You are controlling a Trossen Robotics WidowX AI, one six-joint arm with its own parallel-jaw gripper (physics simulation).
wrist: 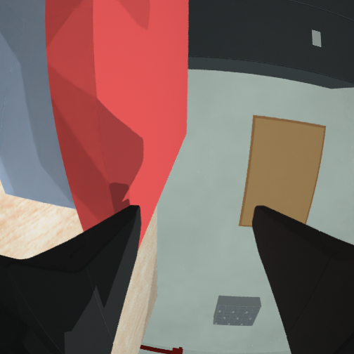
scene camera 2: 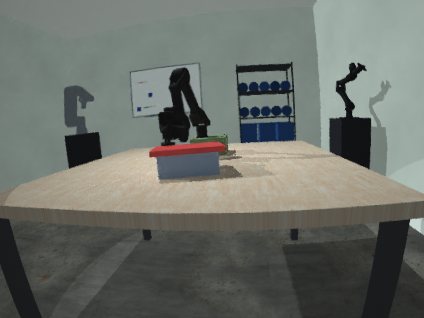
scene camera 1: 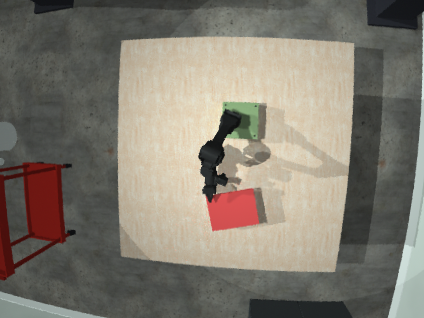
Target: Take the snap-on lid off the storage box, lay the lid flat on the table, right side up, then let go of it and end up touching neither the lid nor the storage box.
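The storage box (scene camera 2: 188,165) (wrist: 25,125) is blue-grey and stands on the table. Its red lid (scene camera 1: 234,210) (scene camera 2: 187,149) (wrist: 142,75) sits on top, right side up. My gripper (scene camera 1: 210,198) (scene camera 2: 168,143) (wrist: 198,215) is open, with nothing between its fingers. It is at the lid's corner nearest the arm, on the left in the first scene view. In the wrist view the left fingertip overlaps the lid's lower edge and seems to be against it or very near it; contact is not certain. The right fingertip is clear of the lid. The box's inside is hidden.
The arm's green base block (scene camera 1: 248,116) (scene camera 2: 220,138) stands on the wooden table (scene camera 1: 165,100) (scene camera 2: 300,195), behind the box in the second scene view. A red frame (scene camera 1: 45,200) stands on the floor to the left of the table. A shelf rack (scene camera 2: 265,68) stands at the back wall.
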